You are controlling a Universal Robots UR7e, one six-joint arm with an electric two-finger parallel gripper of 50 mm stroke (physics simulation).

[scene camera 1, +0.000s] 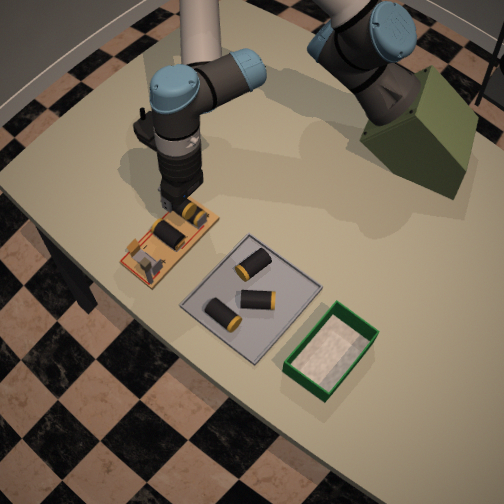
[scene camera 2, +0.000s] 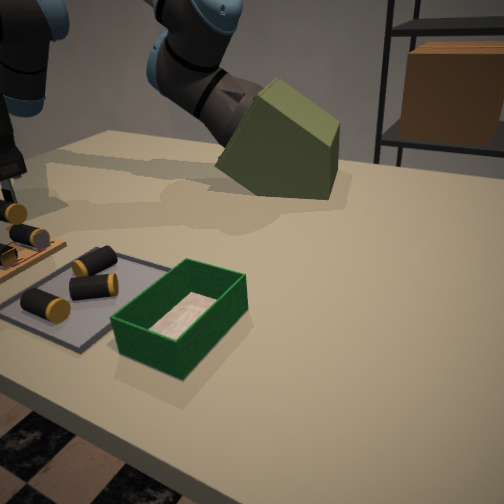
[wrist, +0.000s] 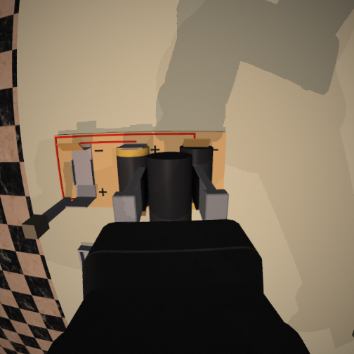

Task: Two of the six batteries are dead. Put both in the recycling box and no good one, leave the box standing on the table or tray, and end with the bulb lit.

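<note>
My gripper (scene camera 1: 175, 204) (scene camera 2: 9, 192) (wrist: 169, 179) is shut on a black battery (scene camera 1: 189, 209) (scene camera 2: 15, 212) (wrist: 170, 172) with a gold end, held above the wooden holder board (scene camera 1: 167, 256) (scene camera 2: 60, 244) (wrist: 106, 170). Below, the middle battery (scene camera 1: 168, 234) (wrist: 132, 175) and the end battery (scene camera 1: 199, 218) (scene camera 2: 25, 234) (wrist: 203, 160) lie in the board. The left bay has a grey bracket (wrist: 83, 170) and no battery. Three batteries (scene camera 1: 253, 264) (scene camera 1: 257, 300) (scene camera 1: 223, 314) lie on the grey tray (scene camera 1: 287, 272) (scene camera 2: 75, 332). The green recycling box (scene camera 1: 306, 381) (scene camera 2: 150, 347) stands empty. I cannot make out a bulb.
A second arm with a large green block (scene camera 1: 425, 145) (scene camera 2: 285, 155) reaches over the back right. A dark post with a square tip (wrist: 36, 226) juts from the board's left end. The table's front edge runs beside board, tray and box. A shelf with a carton (scene camera 2: 450, 95) stands behind.
</note>
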